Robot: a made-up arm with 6 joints.
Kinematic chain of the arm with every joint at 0, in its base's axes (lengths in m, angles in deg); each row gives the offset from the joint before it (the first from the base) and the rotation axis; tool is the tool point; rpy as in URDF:
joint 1: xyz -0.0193 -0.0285 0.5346 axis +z
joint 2: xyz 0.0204 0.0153 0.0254 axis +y
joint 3: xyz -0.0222 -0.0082 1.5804 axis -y
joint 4: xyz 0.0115 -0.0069 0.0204 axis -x
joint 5: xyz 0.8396 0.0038 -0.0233 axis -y
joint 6: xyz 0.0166 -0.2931 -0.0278 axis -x
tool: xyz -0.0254 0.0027 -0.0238 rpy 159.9 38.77 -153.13
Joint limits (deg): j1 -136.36..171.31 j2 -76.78..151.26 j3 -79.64..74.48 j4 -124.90..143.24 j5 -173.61..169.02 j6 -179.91..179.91
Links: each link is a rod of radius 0.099 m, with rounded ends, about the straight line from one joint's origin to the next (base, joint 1, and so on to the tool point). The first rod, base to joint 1, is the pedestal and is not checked.
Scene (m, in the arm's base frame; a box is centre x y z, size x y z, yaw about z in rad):
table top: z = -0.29
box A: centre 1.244 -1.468 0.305 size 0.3 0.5 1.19 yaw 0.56
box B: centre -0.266 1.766 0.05 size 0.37 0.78 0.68 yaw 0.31
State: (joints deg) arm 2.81 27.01 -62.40 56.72 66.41 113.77
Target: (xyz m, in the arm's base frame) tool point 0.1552 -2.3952 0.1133
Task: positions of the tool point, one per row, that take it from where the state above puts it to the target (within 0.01 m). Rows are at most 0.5 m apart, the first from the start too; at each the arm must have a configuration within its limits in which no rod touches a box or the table.
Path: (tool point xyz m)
1: 1.0244 -0.3982 1.2083
2: 1.0006 -0.6314 1.3287
3: 0.8992 -0.8550 1.4678
4: 0.7279 -1.0402 1.6171
5: 0.5059 -1.1647 1.7684
6: 0.5328 -1.5559 1.5926
7: 0.5048 -1.8992 1.3204
8: 0.4259 -2.1672 0.9681
9: 0.3049 -2.3377 0.5576
10: 0.1551 -2.3953 0.1134

